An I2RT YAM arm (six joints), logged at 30 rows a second.
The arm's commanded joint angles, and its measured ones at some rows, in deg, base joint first. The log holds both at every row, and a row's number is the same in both.
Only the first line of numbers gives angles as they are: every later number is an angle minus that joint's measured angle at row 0.
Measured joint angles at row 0:
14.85 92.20 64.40 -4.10 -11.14 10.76
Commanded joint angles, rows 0 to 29:
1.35 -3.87 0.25 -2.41 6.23 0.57
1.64 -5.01 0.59 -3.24 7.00 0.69
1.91 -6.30 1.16 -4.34 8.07 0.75
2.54 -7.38 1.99 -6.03 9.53 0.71
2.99 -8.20 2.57 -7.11 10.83 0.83
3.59 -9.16 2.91 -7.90 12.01 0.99
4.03 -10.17 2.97 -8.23 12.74 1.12
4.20 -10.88 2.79 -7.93 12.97 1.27
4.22 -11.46 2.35 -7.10 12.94 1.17
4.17 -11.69 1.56 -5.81 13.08 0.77
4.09 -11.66 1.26 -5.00 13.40 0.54
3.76 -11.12 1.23 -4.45 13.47 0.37
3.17 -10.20 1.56 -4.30 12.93 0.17
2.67 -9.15 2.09 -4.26 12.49 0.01
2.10 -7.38 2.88 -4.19 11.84 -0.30
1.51 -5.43 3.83 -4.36 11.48 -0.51
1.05 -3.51 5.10 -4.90 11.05 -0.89
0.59 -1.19 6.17 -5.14 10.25 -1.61
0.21 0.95 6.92 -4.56 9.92 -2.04
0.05 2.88 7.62 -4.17 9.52 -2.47
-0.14 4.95 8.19 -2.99 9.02 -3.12
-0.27 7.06 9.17 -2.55 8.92 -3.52
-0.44 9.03 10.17 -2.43 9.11 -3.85
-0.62 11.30 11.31 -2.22 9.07 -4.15
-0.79 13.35 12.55 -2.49 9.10 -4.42
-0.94 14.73 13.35 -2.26 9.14 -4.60
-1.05 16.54 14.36 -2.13 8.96 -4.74
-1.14 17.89 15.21 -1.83 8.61 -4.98
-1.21 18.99 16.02 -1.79 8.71 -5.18
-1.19 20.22 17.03 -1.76 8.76 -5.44
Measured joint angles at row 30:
-0.98 18.41 15.06 -3.93 7.85 -3.71
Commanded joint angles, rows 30 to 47:
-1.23 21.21 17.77 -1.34 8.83 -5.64
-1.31 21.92 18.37 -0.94 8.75 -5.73
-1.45 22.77 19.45 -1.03 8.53 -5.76
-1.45 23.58 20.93 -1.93 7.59 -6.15
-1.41 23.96 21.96 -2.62 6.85 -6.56
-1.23 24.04 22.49 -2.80 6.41 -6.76
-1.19 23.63 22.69 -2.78 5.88 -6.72
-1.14 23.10 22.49 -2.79 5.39 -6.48
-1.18 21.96 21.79 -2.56 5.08 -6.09
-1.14 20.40 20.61 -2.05 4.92 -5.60
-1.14 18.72 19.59 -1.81 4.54 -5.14
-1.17 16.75 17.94 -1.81 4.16 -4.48
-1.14 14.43 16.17 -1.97 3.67 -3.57
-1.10 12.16 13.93 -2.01 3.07 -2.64
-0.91 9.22 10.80 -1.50 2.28 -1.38
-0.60 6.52 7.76 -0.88 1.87 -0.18
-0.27 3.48 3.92 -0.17 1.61 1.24
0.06 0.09 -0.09 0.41 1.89 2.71
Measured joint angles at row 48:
-0.65 5.69 5.79 -0.63 3.63 -2.09
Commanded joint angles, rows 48 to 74:
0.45 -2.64 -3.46 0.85 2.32 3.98
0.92 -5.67 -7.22 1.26 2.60 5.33
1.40 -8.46 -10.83 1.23 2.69 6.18
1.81 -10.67 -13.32 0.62 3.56 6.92
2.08 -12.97 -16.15 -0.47 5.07 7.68
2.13 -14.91 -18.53 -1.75 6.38 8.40
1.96 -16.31 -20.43 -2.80 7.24 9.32
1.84 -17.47 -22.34 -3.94 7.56 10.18
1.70 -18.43 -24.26 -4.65 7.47 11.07
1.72 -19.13 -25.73 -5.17 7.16 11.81
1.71 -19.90 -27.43 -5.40 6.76 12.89
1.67 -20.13 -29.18 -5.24 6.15 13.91
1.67 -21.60 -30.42 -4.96 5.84 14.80
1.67 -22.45 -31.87 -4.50 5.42 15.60
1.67 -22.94 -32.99 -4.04 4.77 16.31
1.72 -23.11 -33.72 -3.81 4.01 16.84
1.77 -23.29 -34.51 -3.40 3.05 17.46
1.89 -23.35 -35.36 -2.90 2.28 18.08
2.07 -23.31 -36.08 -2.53 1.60 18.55
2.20 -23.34 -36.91 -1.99 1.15 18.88
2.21 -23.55 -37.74 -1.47 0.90 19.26
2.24 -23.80 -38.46 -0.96 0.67 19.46
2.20 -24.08 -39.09 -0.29 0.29 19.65
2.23 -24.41 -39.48 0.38 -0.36 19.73
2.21 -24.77 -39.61 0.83 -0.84 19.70
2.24 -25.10 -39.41 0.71 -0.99 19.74
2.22 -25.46 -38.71 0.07 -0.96 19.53
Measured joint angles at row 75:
2.23 -24.67 -39.32 -2.23 0.64 18.26
